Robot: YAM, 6 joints.
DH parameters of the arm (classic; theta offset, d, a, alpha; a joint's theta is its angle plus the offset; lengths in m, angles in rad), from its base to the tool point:
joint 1: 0 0.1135 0.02 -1.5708
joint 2: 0 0 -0.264 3.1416
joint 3: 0.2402 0 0.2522 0
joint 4: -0.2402 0 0.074 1.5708
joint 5: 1.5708 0 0 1.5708
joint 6: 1.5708 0.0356 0 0
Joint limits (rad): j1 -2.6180..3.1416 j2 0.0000..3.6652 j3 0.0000..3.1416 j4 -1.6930..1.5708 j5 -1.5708..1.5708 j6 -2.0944..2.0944
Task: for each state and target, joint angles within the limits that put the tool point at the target. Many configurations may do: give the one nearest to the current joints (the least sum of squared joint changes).
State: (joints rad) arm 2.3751 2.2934 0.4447 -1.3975 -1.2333 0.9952
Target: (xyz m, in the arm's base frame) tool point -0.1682 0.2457 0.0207
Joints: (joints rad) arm 2.0568 2.4029 1.1794 -1.1203 -1.2649 0.9952
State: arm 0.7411 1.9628 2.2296 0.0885 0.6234 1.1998
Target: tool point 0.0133 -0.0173 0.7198
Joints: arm 0.7189 1.3114 2.5316 0.1681 0.6583 1.1998
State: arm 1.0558 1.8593 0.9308 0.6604 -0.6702 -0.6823
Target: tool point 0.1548 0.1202 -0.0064
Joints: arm 0.5577 2.0807 0.3284 0.4892 -0.5984 -0.6823
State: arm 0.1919 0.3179 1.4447 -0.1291 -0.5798 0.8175
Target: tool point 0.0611 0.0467 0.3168
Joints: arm 0.3666 0.2616 0.6296 -0.4570 -0.6553 0.8175
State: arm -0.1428 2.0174 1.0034 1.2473 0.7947 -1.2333
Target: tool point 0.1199 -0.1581 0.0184
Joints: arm -0.7783 2.1262 0.2003 1.1199 0.9235 -1.2333
